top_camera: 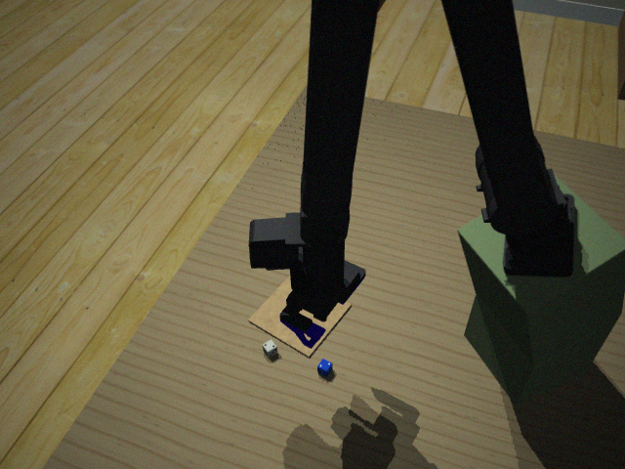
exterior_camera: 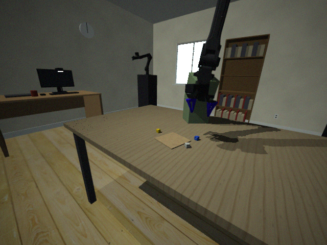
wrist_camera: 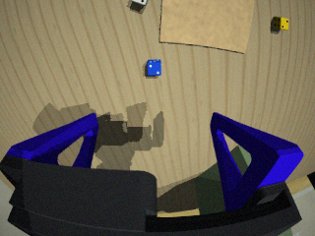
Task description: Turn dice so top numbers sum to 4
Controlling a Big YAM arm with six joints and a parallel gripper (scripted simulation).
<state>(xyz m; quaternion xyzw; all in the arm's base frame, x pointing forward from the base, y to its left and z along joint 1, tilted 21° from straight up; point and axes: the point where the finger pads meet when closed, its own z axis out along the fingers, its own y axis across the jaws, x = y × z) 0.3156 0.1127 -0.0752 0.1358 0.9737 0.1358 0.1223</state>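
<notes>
The blue die is 140 mm below my hand. The rest, counted from my hand: tan mat: 150 mm below, 100 mm to the right, 80 mm ahead; yellow die: 230 mm to the right, 140 mm below, 40 mm ahead; white die: 140 mm below, 100 mm ahead, 10 mm to the right.
</notes>
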